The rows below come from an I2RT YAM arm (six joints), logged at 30 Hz.
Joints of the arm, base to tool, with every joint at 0 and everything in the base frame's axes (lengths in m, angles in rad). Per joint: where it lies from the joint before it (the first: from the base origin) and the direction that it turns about. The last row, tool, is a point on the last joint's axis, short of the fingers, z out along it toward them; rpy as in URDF.
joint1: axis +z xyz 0 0 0.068
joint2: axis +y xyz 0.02 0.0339 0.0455
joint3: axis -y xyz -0.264 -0.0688 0
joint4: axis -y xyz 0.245 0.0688 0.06
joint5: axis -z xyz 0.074 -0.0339 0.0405
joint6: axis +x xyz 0.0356 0 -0.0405
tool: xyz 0 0 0 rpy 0 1.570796 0
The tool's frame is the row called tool.
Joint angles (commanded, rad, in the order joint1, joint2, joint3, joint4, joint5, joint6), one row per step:
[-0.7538, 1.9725, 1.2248, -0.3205, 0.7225, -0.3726]
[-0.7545, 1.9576, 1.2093, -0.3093, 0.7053, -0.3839]
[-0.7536, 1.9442, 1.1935, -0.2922, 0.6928, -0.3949]
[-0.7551, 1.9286, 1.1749, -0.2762, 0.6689, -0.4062]
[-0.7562, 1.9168, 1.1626, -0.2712, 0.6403, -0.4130]
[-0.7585, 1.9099, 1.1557, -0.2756, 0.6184, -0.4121]
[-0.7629, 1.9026, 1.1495, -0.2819, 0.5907, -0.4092]
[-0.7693, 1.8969, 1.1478, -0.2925, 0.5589, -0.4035]
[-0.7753, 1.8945, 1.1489, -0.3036, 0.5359, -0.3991]
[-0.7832, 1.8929, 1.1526, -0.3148, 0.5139, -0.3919]
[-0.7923, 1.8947, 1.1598, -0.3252, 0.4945, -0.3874]
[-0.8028, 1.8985, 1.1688, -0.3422, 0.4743, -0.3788]
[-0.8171, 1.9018, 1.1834, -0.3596, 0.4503, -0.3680]
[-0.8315, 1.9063, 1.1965, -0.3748, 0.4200, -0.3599]
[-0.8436, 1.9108, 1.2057, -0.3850, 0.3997, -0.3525]
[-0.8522, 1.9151, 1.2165, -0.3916, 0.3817, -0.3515]
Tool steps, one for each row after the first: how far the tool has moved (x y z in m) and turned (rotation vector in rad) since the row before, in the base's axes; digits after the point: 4 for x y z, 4 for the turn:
[-0.0018, 0.0019, 0.0015, 0.0057, -0.0098, 0.0151]
[-0.0011, 0.0020, 0.0013, -0.0004, -0.0101, 0.0144]
[-0.0020, 0.0020, 0.0010, 0.0077, -0.0153, 0.0182]
[-0.0014, 0.0019, 0.0007, 0.0155, -0.0151, 0.0183]
[-0.0016, 0.0011, 0.0000, 0.0166, -0.0103, 0.0084]
[-0.0020, 0.0007, 0.0001, 0.0206, -0.0147, 0.0078]
[-0.0020, -0.0001, 0.0005, 0.0239, -0.0182, 0.0056]
[-0.0016, -0.0006, 0.0002, 0.0193, -0.0114, 0.0023]
[-0.0018, -0.0015, 0.0007, 0.0174, -0.0140, -0.0024]
[-0.0015, -0.0025, 0.0005, 0.0153, -0.0114, -0.0030]
[-0.0021, -0.0027, -0.0001, 0.0205, -0.0098, -0.0074]
[-0.0023, -0.0043, 0.0016, 0.0187, -0.0177, -0.0114]
[-0.0023, -0.0042, 0.0008, 0.0228, -0.0200, -0.0066]
[-0.0022, -0.0035, 0.0001, 0.0160, -0.0140, -0.0087]
[-0.0008, -0.0031, 0.0009, 0.0106, -0.0125, -0.0011]

